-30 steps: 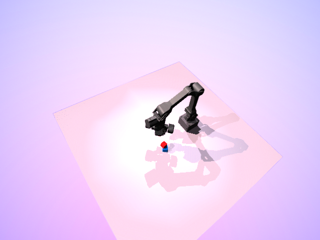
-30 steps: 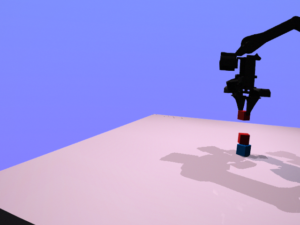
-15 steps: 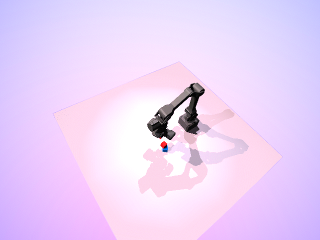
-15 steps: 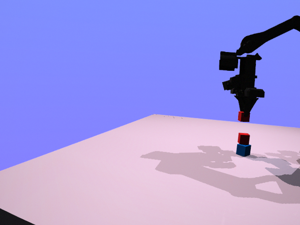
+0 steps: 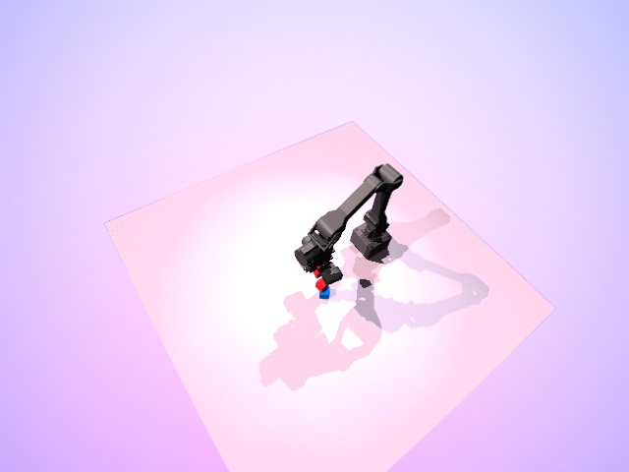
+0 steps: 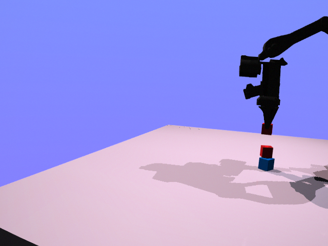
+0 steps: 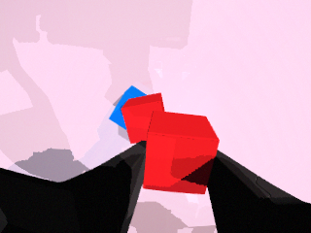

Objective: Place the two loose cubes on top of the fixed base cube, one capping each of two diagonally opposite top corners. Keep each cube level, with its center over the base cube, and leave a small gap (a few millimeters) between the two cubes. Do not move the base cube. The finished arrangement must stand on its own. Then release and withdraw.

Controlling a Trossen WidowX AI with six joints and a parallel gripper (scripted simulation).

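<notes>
Right now the blue base cube is 1 cm behind my gripper tip, 4 cm to the left of it and 10 cm below it.
</notes>
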